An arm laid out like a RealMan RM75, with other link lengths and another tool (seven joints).
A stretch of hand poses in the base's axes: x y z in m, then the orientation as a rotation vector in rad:
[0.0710, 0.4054, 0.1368, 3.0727, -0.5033, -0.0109]
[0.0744, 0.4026, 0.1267, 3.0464, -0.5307, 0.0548]
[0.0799, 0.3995, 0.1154, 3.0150, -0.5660, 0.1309]
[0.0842, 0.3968, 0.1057, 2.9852, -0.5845, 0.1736]
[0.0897, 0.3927, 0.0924, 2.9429, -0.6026, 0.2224]
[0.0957, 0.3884, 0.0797, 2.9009, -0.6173, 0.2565]
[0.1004, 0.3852, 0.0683, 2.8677, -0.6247, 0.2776]
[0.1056, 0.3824, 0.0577, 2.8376, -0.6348, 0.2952]
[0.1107, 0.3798, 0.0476, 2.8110, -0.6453, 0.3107]
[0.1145, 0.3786, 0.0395, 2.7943, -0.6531, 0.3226]
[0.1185, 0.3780, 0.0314, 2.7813, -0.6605, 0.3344]
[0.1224, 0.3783, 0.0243, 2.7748, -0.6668, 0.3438]
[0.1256, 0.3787, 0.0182, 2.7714, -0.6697, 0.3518]
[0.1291, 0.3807, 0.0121, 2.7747, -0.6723, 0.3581]
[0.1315, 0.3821, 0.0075, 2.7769, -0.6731, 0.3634]
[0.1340, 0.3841, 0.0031, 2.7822, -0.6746, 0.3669]
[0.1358, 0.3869, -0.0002, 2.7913, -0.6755, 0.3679]
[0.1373, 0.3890, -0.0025, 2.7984, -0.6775, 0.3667]
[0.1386, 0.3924, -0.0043, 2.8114, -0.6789, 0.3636]
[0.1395, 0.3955, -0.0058, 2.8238, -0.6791, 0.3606]
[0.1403, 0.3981, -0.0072, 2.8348, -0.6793, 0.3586]
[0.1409, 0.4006, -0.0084, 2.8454, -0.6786, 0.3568]
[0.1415, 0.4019, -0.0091, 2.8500, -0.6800, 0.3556]
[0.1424, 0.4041, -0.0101, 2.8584, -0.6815, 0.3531]
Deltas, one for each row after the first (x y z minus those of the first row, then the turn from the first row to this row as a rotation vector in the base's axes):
[0.0034, -0.0028, -0.0101, -0.0276, -0.0388, -0.0196]
[0.0089, -0.0059, -0.0214, -0.0579, -0.0846, -0.0449]
[0.0132, -0.0086, -0.0311, -0.0860, -0.1093, -0.0599]
[0.0187, -0.0127, -0.0444, -0.1258, -0.1371, -0.0764]
[0.0247, -0.0170, -0.0571, -0.1648, -0.1558, -0.0912]
[0.0294, -0.0202, -0.0685, -0.1960, -0.1669, -0.1003]
[0.0346, -0.0230, -0.0791, -0.2235, -0.1763, -0.1110]
[0.0397, -0.0256, -0.0892, -0.2472, -0.1848, -0.1216]
[0.0435, -0.0268, -0.0973, -0.2618, -0.1917, -0.1291]
[0.0475, -0.0274, -0.1054, -0.2728, -0.1990, -0.1359]
[0.0514, -0.0271, -0.1125, -0.2777, -0.2052, -0.1410]
[0.0546, -0.0267, -0.1186, -0.2803, -0.2106, -0.1434]
[0.0581, -0.0247, -0.1247, -0.2764, -0.2153, -0.1446]
[0.0605, -0.0233, -0.1293, -0.2741, -0.2192, -0.1447]
[0.0630, -0.0213, -0.1337, -0.2686, -0.2222, -0.1449]
[0.0648, -0.0185, -0.1370, -0.2595, -0.2236, -0.1441]
[0.0663, -0.0164, -0.1393, -0.2522, -0.2234, -0.1444]
[0.0676, -0.0130, -0.1411, -0.2393, -0.2224, -0.1434]
[0.0685, -0.0099, -0.1426, -0.2273, -0.2213, -0.1417]
[0.0693, -0.0073, -0.1440, -0.2166, -0.2209, -0.1403]
[0.0699, -0.0048, -0.1452, -0.2065, -0.2205, -0.1382]
[0.0705, -0.0035, -0.1459, -0.2017, -0.2201, -0.1385]
[0.0714, -0.0013, -0.1469, -0.1933, -0.2192, -0.1383]

